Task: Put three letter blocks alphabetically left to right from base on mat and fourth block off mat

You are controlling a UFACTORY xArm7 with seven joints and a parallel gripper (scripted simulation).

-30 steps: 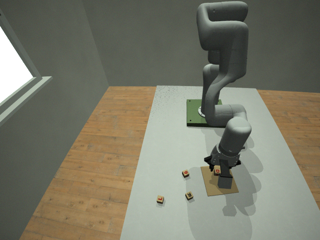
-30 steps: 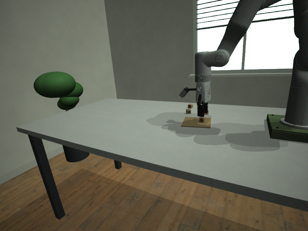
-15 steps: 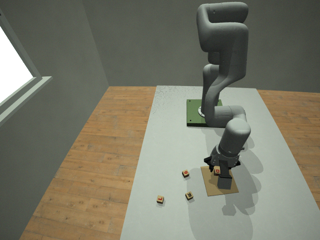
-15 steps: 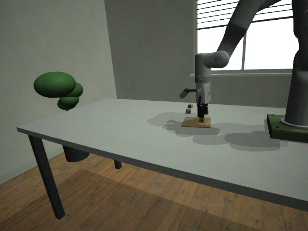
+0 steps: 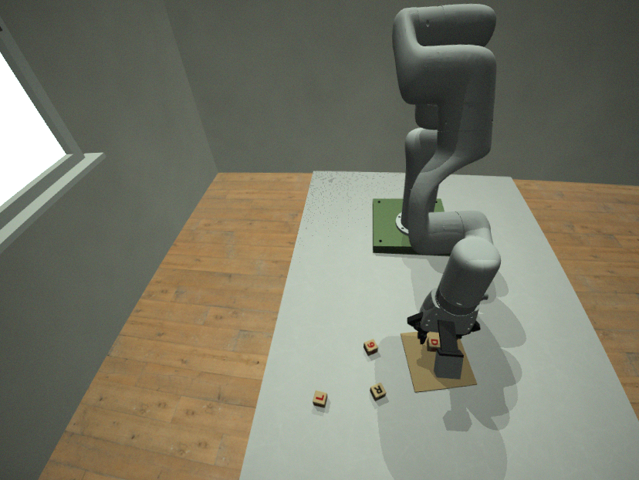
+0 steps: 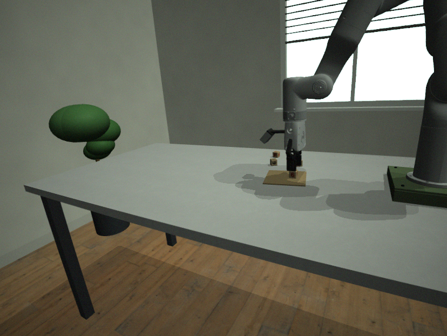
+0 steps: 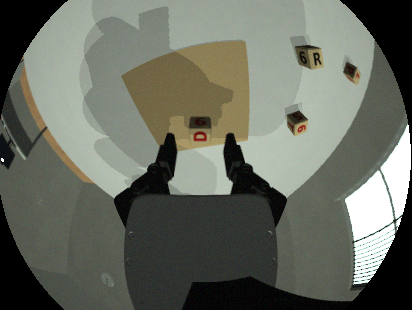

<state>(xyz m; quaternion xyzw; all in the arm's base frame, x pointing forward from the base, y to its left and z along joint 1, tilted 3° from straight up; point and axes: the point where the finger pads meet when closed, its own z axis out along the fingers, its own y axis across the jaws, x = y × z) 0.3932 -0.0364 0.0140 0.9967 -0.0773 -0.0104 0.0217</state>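
My gripper is now 30 mm short of the tan mat, 10 mm to the right of it and 50 mm above it.
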